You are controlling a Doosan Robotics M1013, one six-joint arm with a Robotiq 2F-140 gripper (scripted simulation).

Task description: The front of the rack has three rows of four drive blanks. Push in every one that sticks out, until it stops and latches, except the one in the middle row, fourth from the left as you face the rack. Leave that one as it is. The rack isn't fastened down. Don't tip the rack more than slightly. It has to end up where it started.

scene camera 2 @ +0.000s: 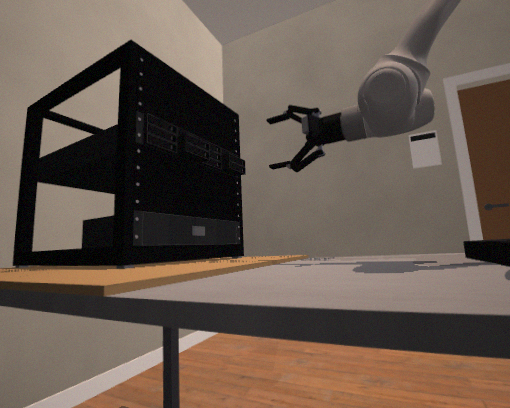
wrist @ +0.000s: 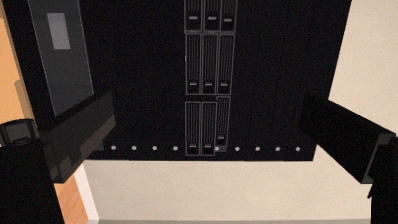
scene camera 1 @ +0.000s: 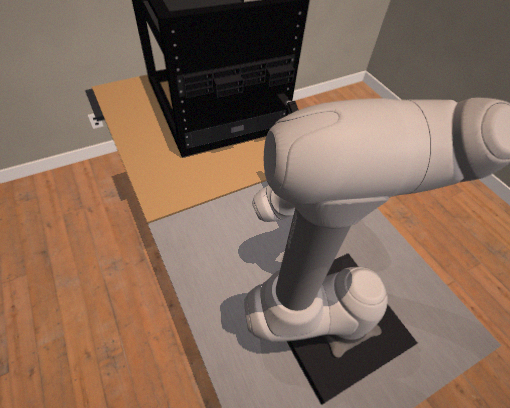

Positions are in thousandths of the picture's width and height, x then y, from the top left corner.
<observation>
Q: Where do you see a black rack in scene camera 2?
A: At 381, 521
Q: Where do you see a tan board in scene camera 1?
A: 325, 450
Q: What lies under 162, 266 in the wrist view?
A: A black rack.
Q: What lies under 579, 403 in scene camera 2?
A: The gripper.
</observation>
